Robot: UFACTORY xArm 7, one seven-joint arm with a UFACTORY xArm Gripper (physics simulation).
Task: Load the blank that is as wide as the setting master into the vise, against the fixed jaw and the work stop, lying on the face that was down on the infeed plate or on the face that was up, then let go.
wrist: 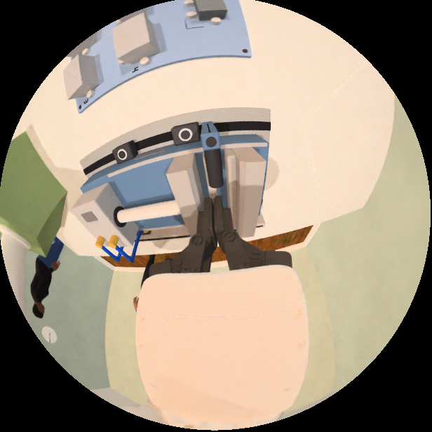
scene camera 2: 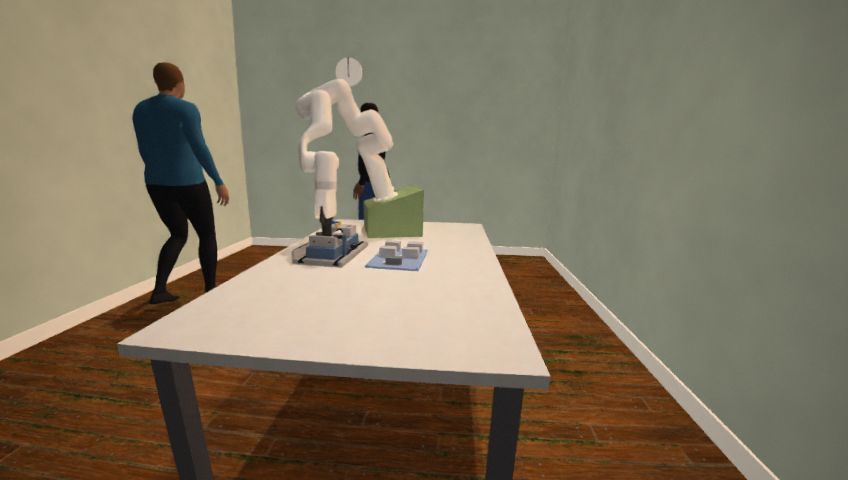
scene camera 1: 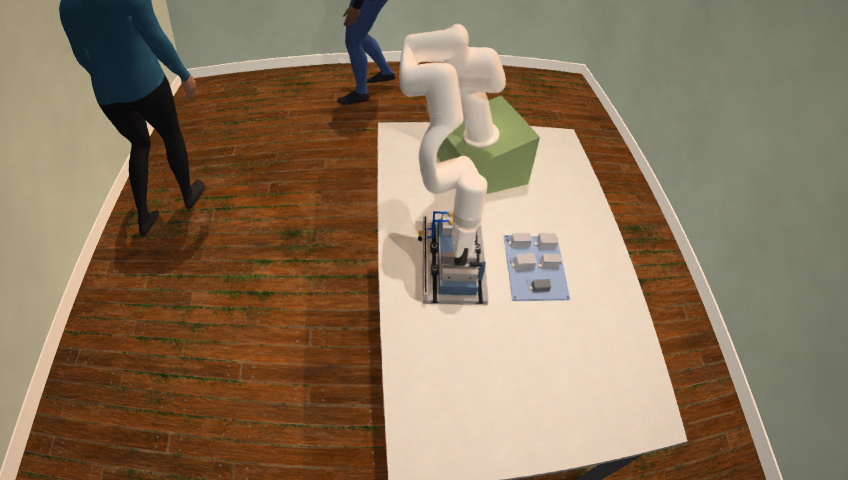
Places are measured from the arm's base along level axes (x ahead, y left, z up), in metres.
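Pixels of known places: gripper, fingertip midpoint: (scene camera 1: 459, 263); arm's base, link origin: (scene camera 2: 385, 198) (scene camera 1: 481, 135).
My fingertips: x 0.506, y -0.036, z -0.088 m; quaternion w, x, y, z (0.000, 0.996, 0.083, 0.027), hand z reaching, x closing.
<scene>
Ahead of a thing's pixels: the offset from my fingertips to its top centre. Level surfaces: height alone.
The vise @[dx -0.065, dy -0.014, dz +0.012 m] (scene camera 1: 458, 288) (scene camera 2: 324, 252) (wrist: 145, 182) has a moving jaw (wrist: 182, 187), a fixed jaw (wrist: 252, 195) and a work stop (wrist: 211, 142) with a dark rod reaching between them. My gripper (scene camera 1: 461, 261) (scene camera 2: 326, 230) (wrist: 214, 206) is shut and empty, pointing down at the jaw gap beside the rod's end. A narrow grey strip (wrist: 232, 175) runs along the fixed jaw; I cannot tell what it is. Grey blanks @[dx -0.084, dy +0.208, dz -0.043 m] (scene camera 1: 525, 261) (scene camera 2: 387, 251) (wrist: 135, 40) stand on the blue infeed plate @[dx -0.089, dy +0.251, dz -0.079 m] (scene camera 1: 523, 293) (wrist: 175, 45). A dark grey block @[dx -0.004, dy +0.261, dz -0.054 m] (scene camera 1: 540, 284) (scene camera 2: 393, 260) (wrist: 211, 9), apparently the setting master, shares that plate.
The green base block (scene camera 1: 511, 163) (scene camera 2: 395, 215) (wrist: 32, 190) stands behind the vise. Blue handles with yellow knobs (wrist: 114, 241) stick out at the vise's screw end. Two people (scene camera 1: 133, 53) (scene camera 2: 169, 142) stand on the floor beyond the white table @[dz -0.087 m] (scene camera 1: 523, 380) (scene camera 2: 357, 309).
</scene>
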